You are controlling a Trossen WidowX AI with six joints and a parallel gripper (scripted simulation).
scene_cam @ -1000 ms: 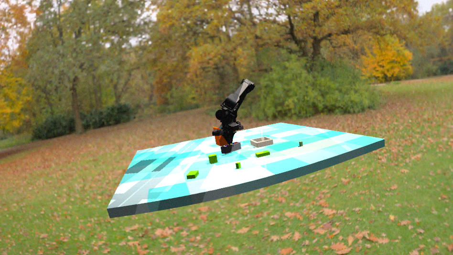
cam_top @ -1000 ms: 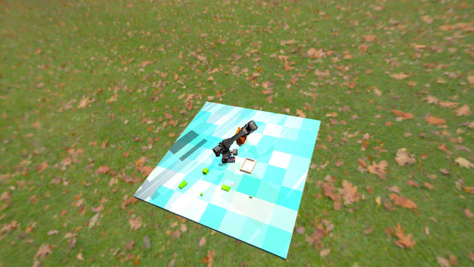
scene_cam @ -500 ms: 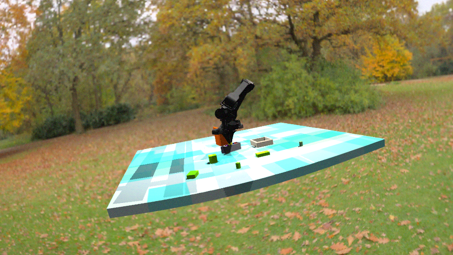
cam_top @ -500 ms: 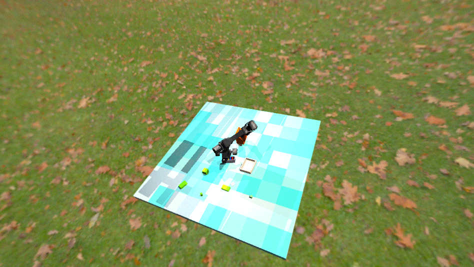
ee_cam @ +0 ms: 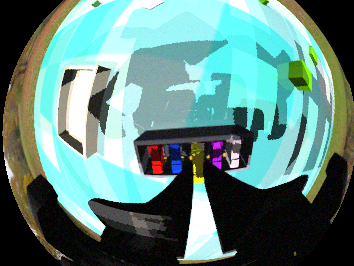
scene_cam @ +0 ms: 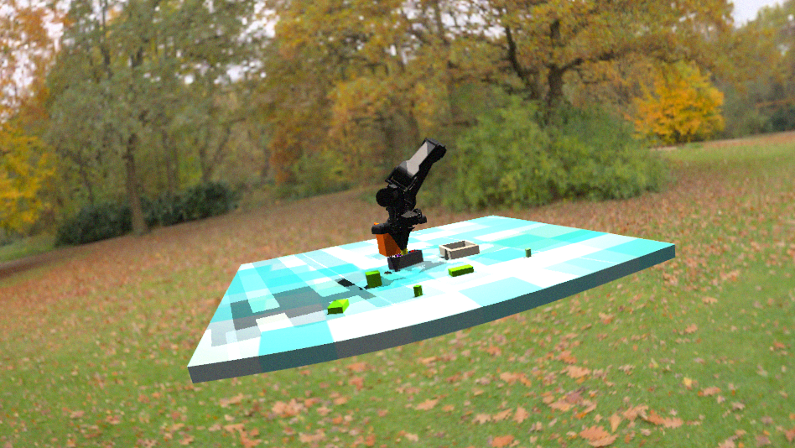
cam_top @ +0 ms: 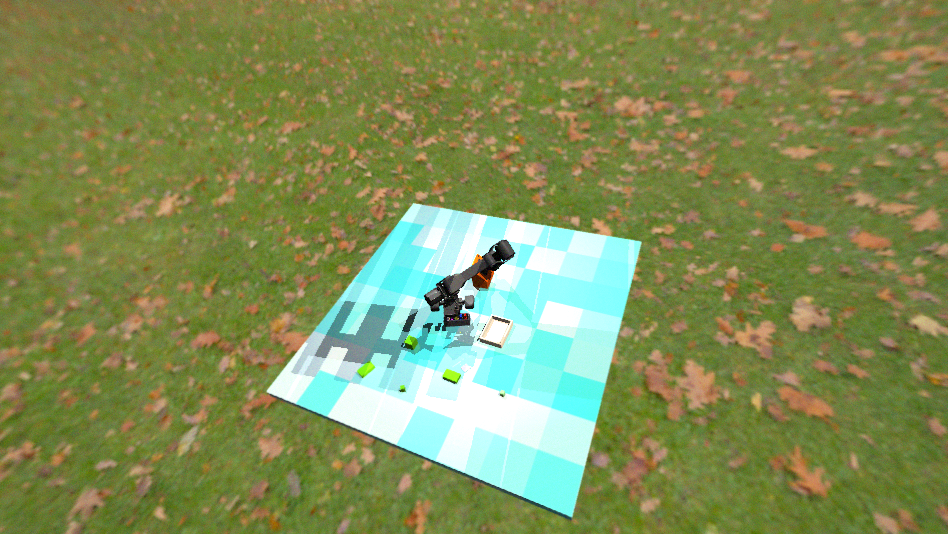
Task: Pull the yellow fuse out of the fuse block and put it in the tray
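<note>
My gripper tip is now 30 mm short of the pale tray, 190 mm to the right of it and 50 mm above it. From my gripper tip the other things lie so: cube (150 mm ahead, 160 mm to the right, 30 mm below).
</note>
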